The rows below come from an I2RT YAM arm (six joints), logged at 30 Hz.
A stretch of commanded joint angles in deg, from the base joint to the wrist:
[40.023, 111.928, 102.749, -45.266, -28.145, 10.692]
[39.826, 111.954, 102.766, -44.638, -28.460, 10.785]
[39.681, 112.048, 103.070, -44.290, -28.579, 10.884]
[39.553, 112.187, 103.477, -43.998, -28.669, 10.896]
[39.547, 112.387, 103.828, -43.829, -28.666, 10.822]
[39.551, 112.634, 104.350, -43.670, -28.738, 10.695]
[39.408, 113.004, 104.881, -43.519, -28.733, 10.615]
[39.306, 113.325, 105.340, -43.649, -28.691, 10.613]
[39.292, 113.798, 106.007, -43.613, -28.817, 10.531]
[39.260, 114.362, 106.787, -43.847, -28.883, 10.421]
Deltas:
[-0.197, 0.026, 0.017, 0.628, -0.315, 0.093]
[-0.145, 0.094, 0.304, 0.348, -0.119, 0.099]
[-0.128, 0.139, 0.407, 0.292, -0.090, 0.012]
[-0.006, 0.200, 0.351, 0.169, 0.003, -0.074]
[0.004, 0.247, 0.522, 0.159, -0.072, -0.127]
[-0.143, 0.370, 0.531, 0.151, 0.005, -0.080]
[-0.102, 0.321, 0.459, -0.130, 0.042, -0.002]
[-0.014, 0.473, 0.667, 0.036, -0.126, -0.082]
[-0.032, 0.564, 0.780, -0.234, -0.066, -0.110]

